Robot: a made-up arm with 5 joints.
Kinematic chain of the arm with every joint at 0, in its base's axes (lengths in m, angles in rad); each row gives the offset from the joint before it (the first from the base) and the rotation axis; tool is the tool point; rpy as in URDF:
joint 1: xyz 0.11 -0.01 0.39 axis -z
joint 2: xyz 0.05 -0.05 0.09 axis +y
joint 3: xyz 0 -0.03 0.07 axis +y
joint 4: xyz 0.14 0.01 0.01 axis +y
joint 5: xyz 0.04 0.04 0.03 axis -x
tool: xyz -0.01 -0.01 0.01 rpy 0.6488 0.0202 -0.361
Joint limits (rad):
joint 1: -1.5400..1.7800
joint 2: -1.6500..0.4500
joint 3: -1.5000..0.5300
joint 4: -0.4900..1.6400
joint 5: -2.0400..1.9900
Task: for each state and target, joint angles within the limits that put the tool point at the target. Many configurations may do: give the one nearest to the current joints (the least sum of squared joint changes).
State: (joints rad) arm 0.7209 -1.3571 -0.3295 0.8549 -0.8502
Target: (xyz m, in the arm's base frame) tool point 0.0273 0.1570 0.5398
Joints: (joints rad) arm 1.3432 -1.6500 -1.1526 1.1610 -1.2115
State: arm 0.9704 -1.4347 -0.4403 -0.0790 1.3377
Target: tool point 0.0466 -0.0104 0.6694
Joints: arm 0.3805 -1.2826 -0.2045 -0.1032 1.2299
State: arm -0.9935 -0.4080 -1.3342 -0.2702 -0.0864
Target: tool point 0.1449 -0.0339 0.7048
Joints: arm -1.1493 -0.2434 -1.2214 -0.4242 -0.1794
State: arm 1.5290 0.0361 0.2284 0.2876 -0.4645
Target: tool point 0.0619 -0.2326 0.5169
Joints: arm 1.5911 -0.0662 0.4436 0.2618 -0.5028
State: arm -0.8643 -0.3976 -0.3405 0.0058 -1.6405
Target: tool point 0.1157 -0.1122 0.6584
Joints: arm -1.2266 -1.1436 -0.7159 -0.1721 -1.5852
